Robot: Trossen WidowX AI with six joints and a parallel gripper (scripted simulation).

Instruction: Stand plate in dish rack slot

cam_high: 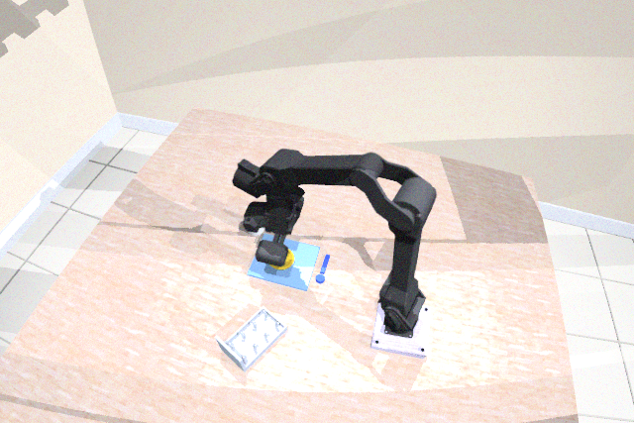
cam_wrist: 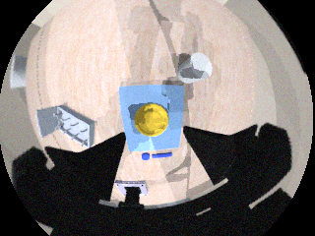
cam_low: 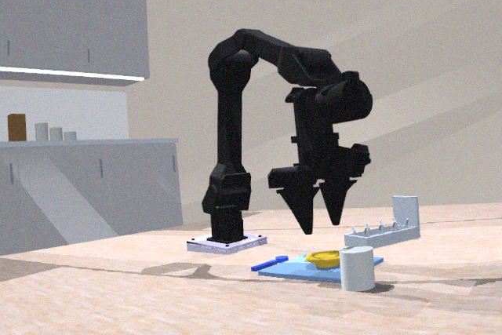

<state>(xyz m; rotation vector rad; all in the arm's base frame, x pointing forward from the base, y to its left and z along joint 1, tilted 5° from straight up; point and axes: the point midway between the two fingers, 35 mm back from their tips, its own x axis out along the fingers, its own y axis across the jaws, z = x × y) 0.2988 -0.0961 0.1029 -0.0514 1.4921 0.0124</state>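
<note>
Right now my gripper tip is 5 cm above the yellow plate. Also, from my gripper tip: grey dish rack 21 cm to the left, 4 cm below; then white cup 10 cm ahead, 8 cm to the right, 4 cm below; then blue spoon 10 cm behind, 6 cm below.
</note>
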